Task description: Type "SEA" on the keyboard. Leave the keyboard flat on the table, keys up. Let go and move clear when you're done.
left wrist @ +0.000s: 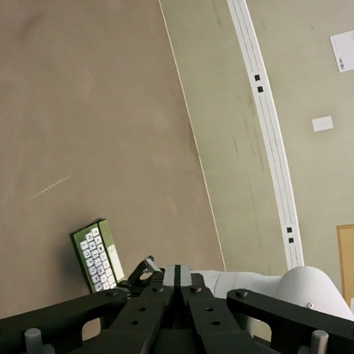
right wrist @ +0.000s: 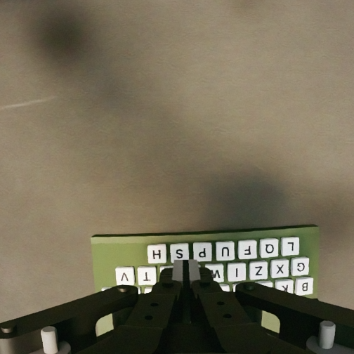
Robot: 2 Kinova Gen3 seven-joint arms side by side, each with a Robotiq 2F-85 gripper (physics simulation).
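The green keyboard lies flat with its white lettered keys up, at the lower left in the left wrist view and along the bottom in the right wrist view. The S key shows in its outer row, between H and P. My right gripper is shut and empty, its tips over the second row between the T and W keys. They hide the key or keys there, and I cannot tell whether they touch. The E and A keys cannot be made out. My left gripper is shut and empty, away from the keyboard.
The white right arm crosses the bottom of the left wrist view, reaching to the keyboard. Beyond the brown table's edge are a long white strip with black squares, a small white card and an orange-bordered panel.
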